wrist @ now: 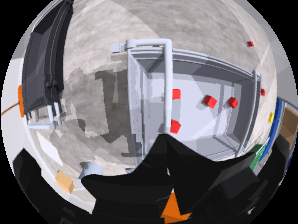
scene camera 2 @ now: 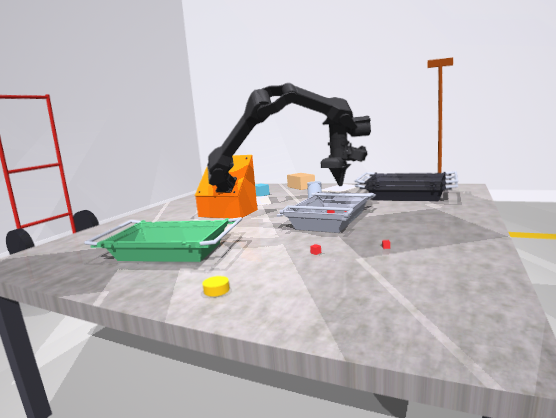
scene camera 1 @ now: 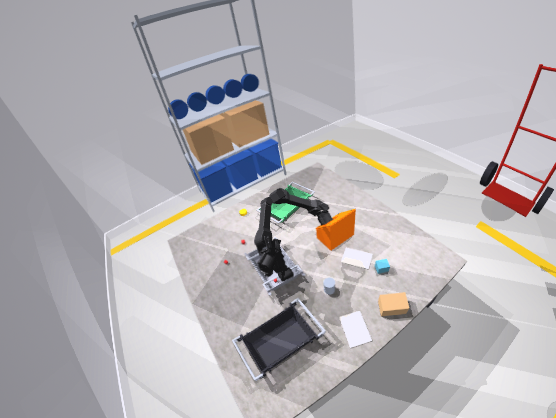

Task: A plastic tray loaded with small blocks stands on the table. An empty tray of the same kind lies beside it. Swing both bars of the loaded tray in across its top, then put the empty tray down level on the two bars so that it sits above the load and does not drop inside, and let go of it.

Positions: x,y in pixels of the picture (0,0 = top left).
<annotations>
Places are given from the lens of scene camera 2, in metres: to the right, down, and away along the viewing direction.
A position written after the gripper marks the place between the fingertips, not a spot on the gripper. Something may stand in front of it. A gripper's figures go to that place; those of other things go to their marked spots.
gripper [scene camera 2: 340,186]: 0.21, -0.07, 1.19
green tray [scene camera 2: 174,241]: -0.24, 0.07, 0.84
</annotations>
